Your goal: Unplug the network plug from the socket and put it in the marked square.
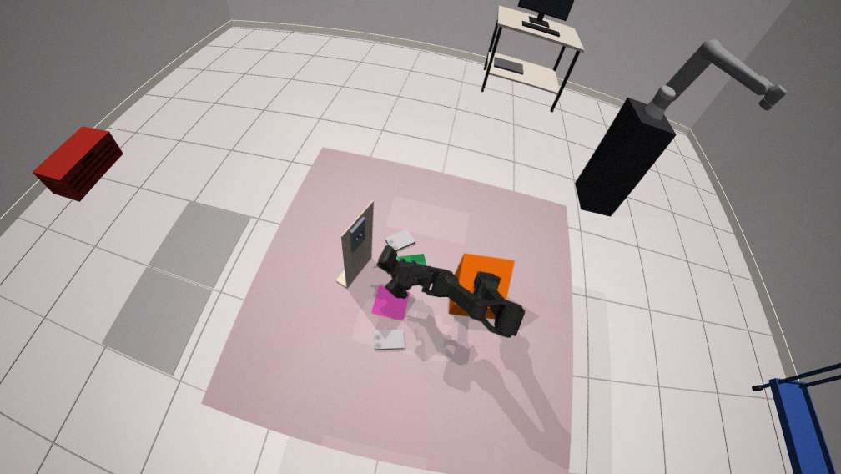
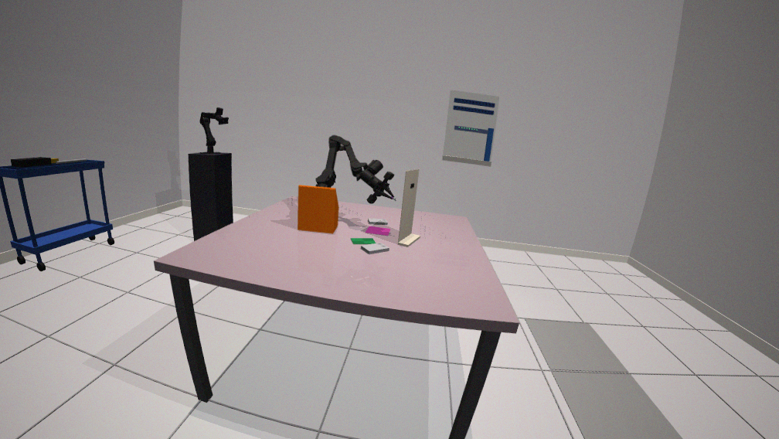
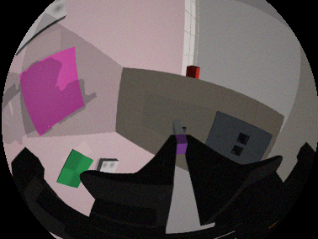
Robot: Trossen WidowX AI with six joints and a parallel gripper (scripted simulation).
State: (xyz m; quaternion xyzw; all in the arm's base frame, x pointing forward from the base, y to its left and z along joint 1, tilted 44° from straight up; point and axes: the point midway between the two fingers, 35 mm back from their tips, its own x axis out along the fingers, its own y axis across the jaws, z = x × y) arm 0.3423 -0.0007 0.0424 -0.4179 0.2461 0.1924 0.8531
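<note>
My gripper tip is 190 mm above the magenta square, 60 mm past it and 40 mm to the right of it. Round my gripper tip: beige upright panel (90 mm ahead, 60 mm to the right, 30 mm below); then purple plug (10 mm ahead).
</note>
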